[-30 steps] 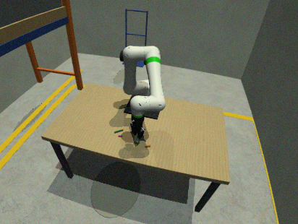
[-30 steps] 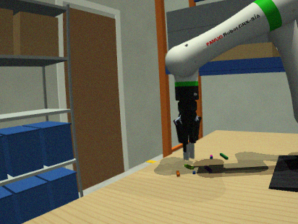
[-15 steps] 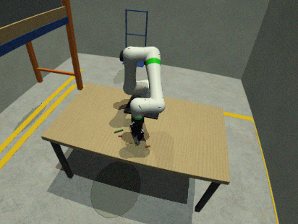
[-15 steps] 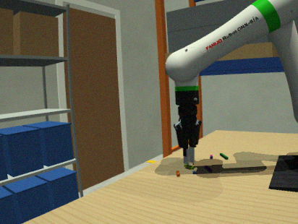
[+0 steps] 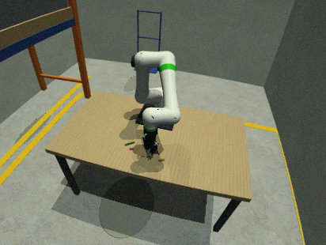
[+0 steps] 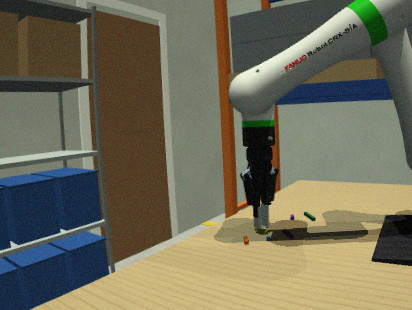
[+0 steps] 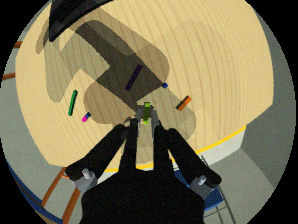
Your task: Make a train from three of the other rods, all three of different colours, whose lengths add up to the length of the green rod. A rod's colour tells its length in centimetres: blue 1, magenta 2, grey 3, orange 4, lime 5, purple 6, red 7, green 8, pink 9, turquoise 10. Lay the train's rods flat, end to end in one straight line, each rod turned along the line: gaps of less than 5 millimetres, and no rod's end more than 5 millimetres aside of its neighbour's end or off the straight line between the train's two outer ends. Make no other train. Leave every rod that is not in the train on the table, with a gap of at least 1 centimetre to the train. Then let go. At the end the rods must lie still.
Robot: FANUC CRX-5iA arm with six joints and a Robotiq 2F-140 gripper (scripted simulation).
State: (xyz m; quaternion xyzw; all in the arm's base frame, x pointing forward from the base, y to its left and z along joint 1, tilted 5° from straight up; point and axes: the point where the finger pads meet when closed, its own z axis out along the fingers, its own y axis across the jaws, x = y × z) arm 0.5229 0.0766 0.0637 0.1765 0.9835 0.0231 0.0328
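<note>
The lime rod is 50 mm below my hand. From my hand the other things lie so: purple rod (80 mm behind, 10 mm to the right, 50 mm below); then orange rod (90 mm to the left, 50 mm below); then magenta rod (30 mm behind, 170 mm to the right, 50 mm below).
</note>
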